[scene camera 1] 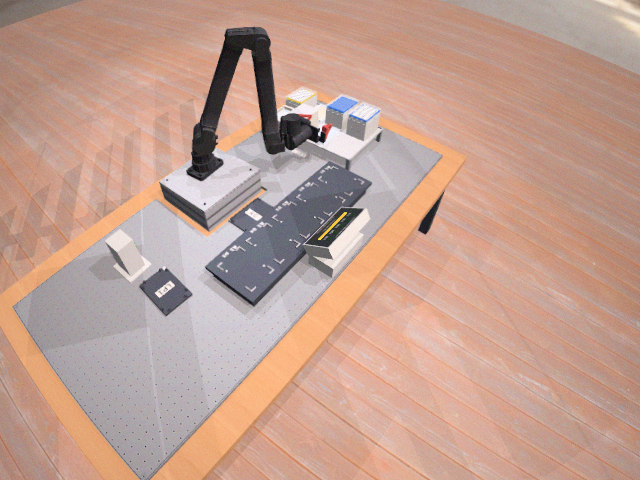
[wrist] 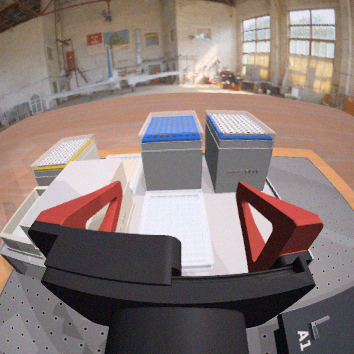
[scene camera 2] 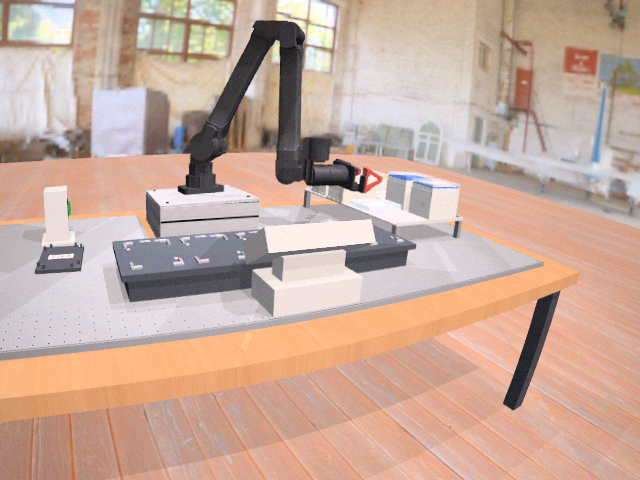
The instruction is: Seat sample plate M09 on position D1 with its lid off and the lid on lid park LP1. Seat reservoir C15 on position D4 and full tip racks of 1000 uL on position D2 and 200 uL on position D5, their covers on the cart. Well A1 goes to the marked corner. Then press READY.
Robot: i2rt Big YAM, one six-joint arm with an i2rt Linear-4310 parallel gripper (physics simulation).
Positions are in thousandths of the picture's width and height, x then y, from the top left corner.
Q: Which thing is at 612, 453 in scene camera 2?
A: A cart shelf.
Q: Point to a cart shelf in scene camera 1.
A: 537, 303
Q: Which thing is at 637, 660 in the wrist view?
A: A cart shelf.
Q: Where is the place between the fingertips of my gripper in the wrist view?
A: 504, 530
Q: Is my gripper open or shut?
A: Open.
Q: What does my gripper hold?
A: Nothing.
